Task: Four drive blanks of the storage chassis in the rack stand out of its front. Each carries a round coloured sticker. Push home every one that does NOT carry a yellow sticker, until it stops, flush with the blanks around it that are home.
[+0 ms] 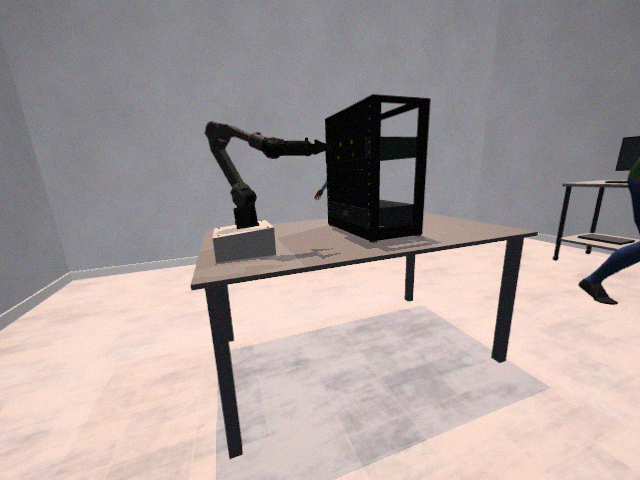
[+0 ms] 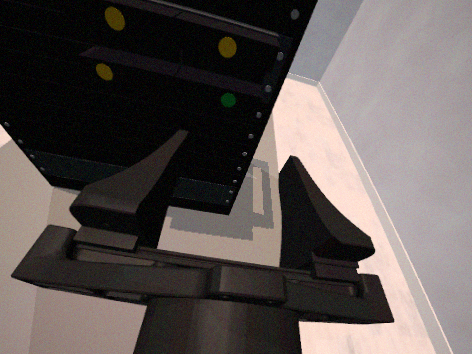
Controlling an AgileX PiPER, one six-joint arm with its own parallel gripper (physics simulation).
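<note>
The black rack (image 1: 375,178) (image 2: 240,162) stands on the table with its dark front toward the arm. Three yellow stickers show on blanks in the storage chassis: an upper left one (image 1: 340,144) (image 2: 115,18), an upper right one (image 1: 351,141) (image 2: 227,47) and a lower left one (image 1: 338,157) (image 2: 104,72). A green sticker (image 1: 353,154) (image 2: 228,100) is at the lower right. How far each blank stands out is too dark to tell. My gripper (image 1: 325,147) (image 2: 237,154) is open and empty, close to the rack's front; contact cannot be told.
The rack and the arm's white base block (image 1: 245,244) stand on the table (image 1: 305,235). A hand (image 1: 318,194) shows beyond the rack's front. At the right, part of a person (image 1: 620,258) shows beside a second table (image 1: 584,183) with a monitor (image 1: 626,153).
</note>
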